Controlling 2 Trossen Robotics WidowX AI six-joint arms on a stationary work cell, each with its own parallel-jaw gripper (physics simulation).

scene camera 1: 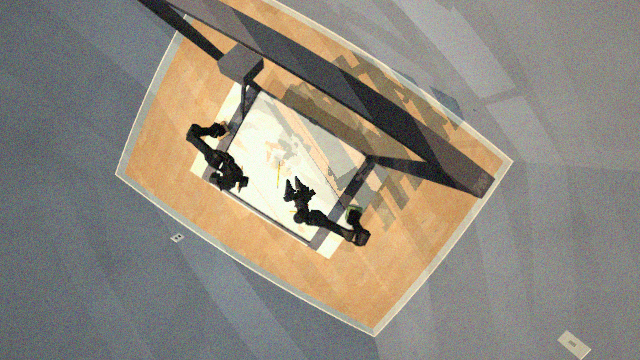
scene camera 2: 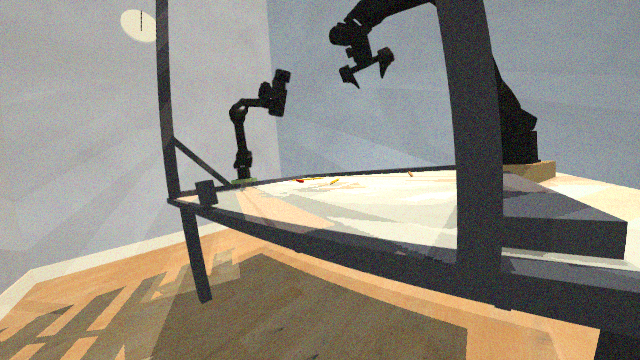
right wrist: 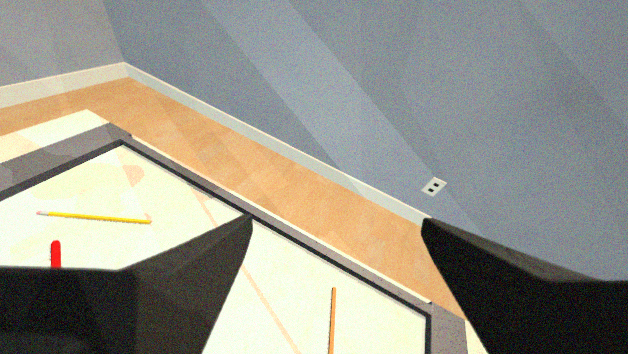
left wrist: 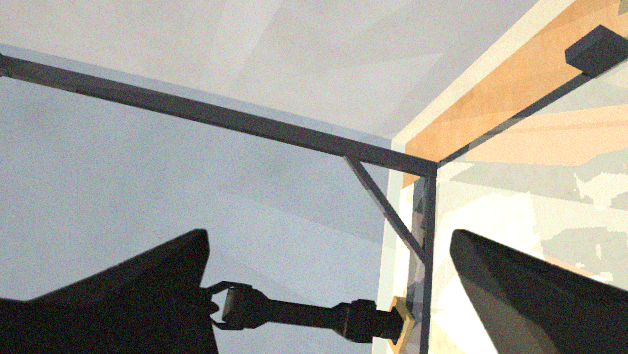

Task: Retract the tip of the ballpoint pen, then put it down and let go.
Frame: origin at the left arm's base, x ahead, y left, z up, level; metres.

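Where they show: left gripper, between the fingertips: [scene camera 1: 291,177] [scene camera 2: 279,85] [left wrist: 330,241]; right gripper, between the fingertips: [scene camera 1: 230,191] [scene camera 2: 370,83] [right wrist: 336,224]; left arm's base, origin of its link: [scene camera 1: 353,214] [scene camera 2: 244,178]; right arm's base, origin of its link: [scene camera 1: 220,130] [scene camera 2: 516,163] [left wrist: 395,325].
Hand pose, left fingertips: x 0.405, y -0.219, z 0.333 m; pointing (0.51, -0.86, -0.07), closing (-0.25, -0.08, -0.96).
Things, the pixels of their top centre, and the offset from my left fingertips. Level surfaces: height alone.
- slim yellow thing, centre of its top: [scene camera 2: 334,179] [scene camera 1: 278,175] 0.153 m ahead, 0.066 m left, 0.363 m down
- red round-ended thing, centre of its top: [right wrist: 52,271] [scene camera 2: 299,179] 0.048 m back, 0.186 m left, 0.360 m down
- yellow pencil, centre of its top: [right wrist: 95,216] [scene camera 1: 302,212] 0.062 m back, 0.292 m left, 0.365 m down
- thin orange-brown stick, centre of its top: [right wrist: 331,339] [scene camera 2: 410,173] 0.424 m ahead, 0.144 m left, 0.365 m down
- white table, height of its surface: 0.372 m down
The views do not settle which thing is the ballpoint pen. A slim yellow thing [scene camera 1: 278,175] [scene camera 2: 334,181] lies on the table. A red round-ended thing [scene camera 2: 300,180] [right wrist: 55,255] lies nearby, partly covered by a finger in the right wrist view. My left gripper [scene camera 1: 292,180] [scene camera 2: 284,91] [left wrist: 330,241] is open and empty, high above the table beside the yellow thing in scene camera 1. My right gripper [scene camera 1: 230,189] [scene camera 2: 371,81] [right wrist: 336,224] is open and empty, high near the table's edge. Any pen tip is too small to tell.
A yellow pencil [scene camera 1: 292,211] [right wrist: 100,217] with a pink eraser lies near the red thing. A thin orange-brown stick [scene camera 2: 410,174] [right wrist: 332,320] lies below the right gripper. A dark frame [scene camera 1: 350,95] [scene camera 2: 475,150] rises around the white table [scene camera 2: 400,205].
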